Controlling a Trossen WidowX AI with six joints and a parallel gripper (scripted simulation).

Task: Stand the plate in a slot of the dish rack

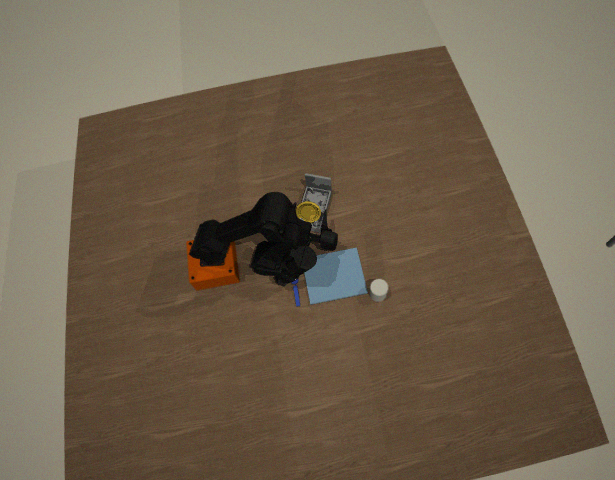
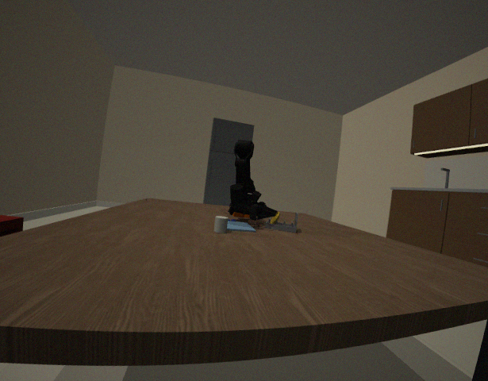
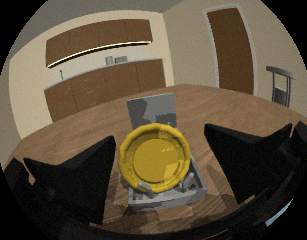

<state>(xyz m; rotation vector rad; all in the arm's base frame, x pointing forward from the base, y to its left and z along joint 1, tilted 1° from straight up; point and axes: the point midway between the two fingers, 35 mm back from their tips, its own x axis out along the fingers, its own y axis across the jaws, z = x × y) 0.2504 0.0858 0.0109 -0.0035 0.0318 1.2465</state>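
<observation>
Now: gripper tip 30 mm above the yellow plate and 10 mm past it. Round my gripper tip: dish rack: 40 mm below, 20 mm to the left, 10 mm ahead; light blue mat: 180 mm to the right, 60 mm below, 50 mm ahead; blue spoon: 200 mm to the right, 60 mm below, 50 mm behind.
</observation>
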